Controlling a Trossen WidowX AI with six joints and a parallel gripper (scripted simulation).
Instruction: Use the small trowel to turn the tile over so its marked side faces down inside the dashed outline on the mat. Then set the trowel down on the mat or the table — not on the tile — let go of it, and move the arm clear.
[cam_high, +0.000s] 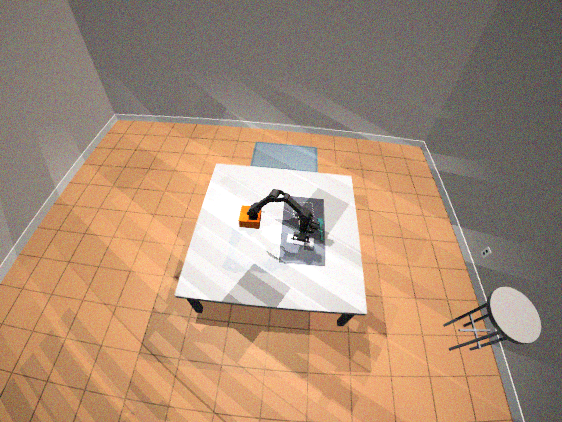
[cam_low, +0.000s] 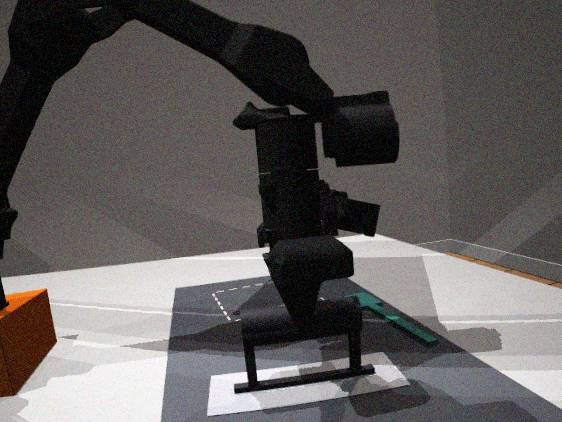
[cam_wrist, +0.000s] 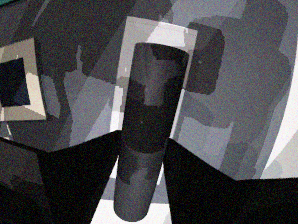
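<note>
Now: the dark mat 120 mm to the left of my gripper tip, 80 mm below it and 20 mm ahead of it. The rest, counted from my gripper tip: teal strip: 160 mm ahead, 140 mm to the left, 60 mm below; then cream tile: 180 mm to the left, 60 mm below, 30 mm ahead.
</note>
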